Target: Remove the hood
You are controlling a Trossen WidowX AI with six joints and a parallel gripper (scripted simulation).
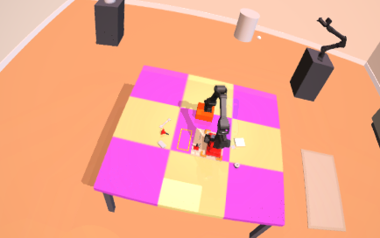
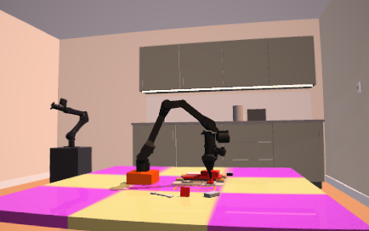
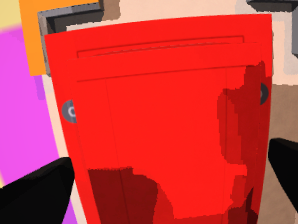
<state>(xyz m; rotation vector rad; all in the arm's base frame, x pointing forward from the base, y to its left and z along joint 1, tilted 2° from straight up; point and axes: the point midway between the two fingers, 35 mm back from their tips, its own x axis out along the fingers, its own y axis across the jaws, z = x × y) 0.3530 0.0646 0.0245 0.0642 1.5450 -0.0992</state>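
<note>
The red hood is right at my gripper tip. Round my gripper tip: small wheel 17 cm to the left, 11 cm ahead, 3 cm below.
</note>
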